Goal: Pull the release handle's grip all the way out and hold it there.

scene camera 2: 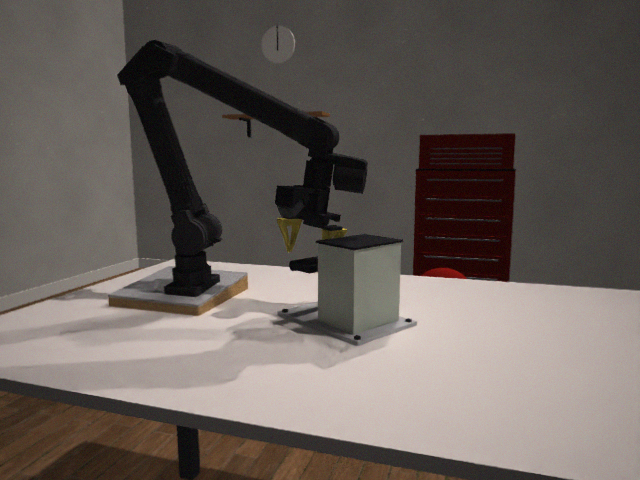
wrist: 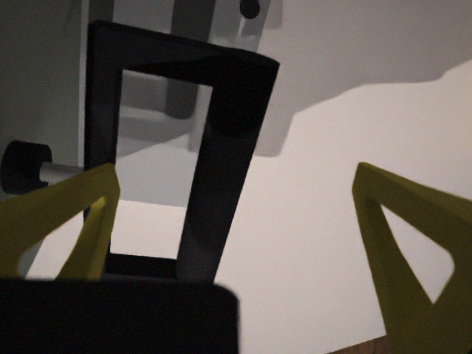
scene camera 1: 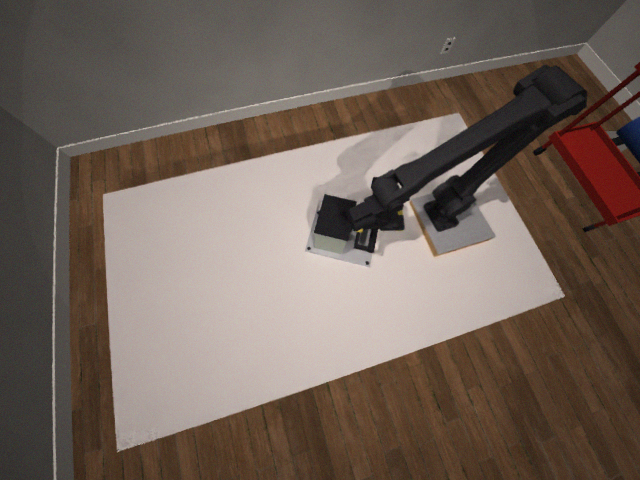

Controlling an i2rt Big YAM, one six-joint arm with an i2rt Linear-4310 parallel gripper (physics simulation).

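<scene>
The release handle [scene camera 1: 373, 241] [scene camera 2: 303, 265] [wrist: 217, 175] is a black rectangular frame on the side of a pale green box [scene camera 1: 330, 242] [scene camera 2: 359, 289] [wrist: 40, 100] with a black top. Its grip is the thick outer bar. A short grey rod [wrist: 62, 172] runs from a black collar on the box to the frame. My gripper [scene camera 1: 379, 221] [scene camera 2: 311, 250] [wrist: 235, 176] is open and empty, its yellow fingers pointing down just above the handle. In the wrist view the outer bar lies between the fingertips, and the left fingertip overlaps the inner bar. One fingertip is hidden behind the box in scene camera 2.
The box stands on a grey base plate [scene camera 1: 351, 256] [scene camera 2: 387, 329] with black bolts, on the white table [scene camera 1: 217, 310] [scene camera 2: 465, 382]. The arm's base stands on a wood-edged grey board [scene camera 1: 460, 240] [scene camera 2: 139, 294] beside it.
</scene>
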